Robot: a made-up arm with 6 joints.
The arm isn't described. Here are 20 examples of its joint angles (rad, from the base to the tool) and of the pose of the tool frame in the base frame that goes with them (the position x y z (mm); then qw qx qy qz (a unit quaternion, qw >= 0)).
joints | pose
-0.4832 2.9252 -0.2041 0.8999 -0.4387 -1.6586 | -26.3 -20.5 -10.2 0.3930 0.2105 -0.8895 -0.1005
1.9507 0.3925 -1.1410 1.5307 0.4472 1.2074 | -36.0 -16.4 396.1 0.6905 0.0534 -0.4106 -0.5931
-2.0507 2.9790 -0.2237 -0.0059 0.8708 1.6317 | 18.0 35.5 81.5 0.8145 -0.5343 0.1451 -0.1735
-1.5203 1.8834 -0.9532 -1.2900 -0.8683 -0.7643 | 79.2 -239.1 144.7 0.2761 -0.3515 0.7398 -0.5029
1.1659 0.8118 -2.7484 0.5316 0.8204 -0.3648 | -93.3 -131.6 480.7 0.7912 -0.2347 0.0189 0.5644
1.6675 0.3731 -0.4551 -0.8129 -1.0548 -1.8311 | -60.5 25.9 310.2 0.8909 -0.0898 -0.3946 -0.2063
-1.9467 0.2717 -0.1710 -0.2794 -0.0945 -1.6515 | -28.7 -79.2 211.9 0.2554 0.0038 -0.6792 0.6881
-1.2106 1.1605 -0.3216 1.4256 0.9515 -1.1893 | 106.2 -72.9 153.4 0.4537 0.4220 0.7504 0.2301
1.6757 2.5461 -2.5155 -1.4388 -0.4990 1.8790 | -84.0 384.1 234.3 0.2101 -0.5168 0.4202 0.7156
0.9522 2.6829 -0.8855 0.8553 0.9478 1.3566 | 14.0 116.4 -21.2 0.3395 -0.5299 -0.6863 0.3645
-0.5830 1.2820 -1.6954 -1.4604 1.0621 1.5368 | 77.7 -146.3 397.1 0.6262 0.5676 0.3212 -0.4272
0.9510 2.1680 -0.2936 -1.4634 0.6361 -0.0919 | 88.3 30.6 30.2 0.2217 0.9041 -0.2619 0.2547
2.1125 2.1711 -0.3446 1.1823 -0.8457 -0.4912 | -8.1 136.2 35.5 0.3862 -0.6255 0.6778 0.0134
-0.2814 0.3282 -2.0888 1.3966 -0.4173 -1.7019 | -242.1 32.1 425.9 0.9309 0.2041 -0.1682 -0.2518
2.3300 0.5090 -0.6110 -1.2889 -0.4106 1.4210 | -86.7 40.5 297.5 0.1459 -0.5853 0.1292 0.7871
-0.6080 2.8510 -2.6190 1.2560 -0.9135 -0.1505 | 278.3 -277.5 156.1 0.7472 0.6252 0.1788 -0.1375
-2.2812 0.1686 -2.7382 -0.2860 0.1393 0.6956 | 248.4 294.2 289.5 0.5353 -0.4429 -0.1188 -0.7094
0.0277 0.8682 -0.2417 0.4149 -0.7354 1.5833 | 132.7 -21.0 217.7 0.5021 0.5808 0.2994 0.5665
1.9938 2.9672 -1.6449 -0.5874 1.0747 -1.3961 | -37.5 191.9 -73.8 0.2751 0.8584 0.3293 0.2811
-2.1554 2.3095 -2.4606 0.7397 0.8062 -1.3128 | -158.6 -320.3 253.7 0.2715 0.4202 0.7076 -0.4990
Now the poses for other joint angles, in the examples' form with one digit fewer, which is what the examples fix.
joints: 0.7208 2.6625 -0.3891 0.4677 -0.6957 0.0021
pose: 85 39 -38 0.086 -0.170 0.975 -0.118
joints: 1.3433 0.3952 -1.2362 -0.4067 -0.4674 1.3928
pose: -27 -46 433 0.365 -0.104 0.088 0.921
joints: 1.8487 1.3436 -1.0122 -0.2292 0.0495 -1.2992
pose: -61 216 248 0.590 -0.797 -0.091 0.091
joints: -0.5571 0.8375 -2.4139 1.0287 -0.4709 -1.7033
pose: -151 52 501 0.794 0.209 -0.153 -0.550
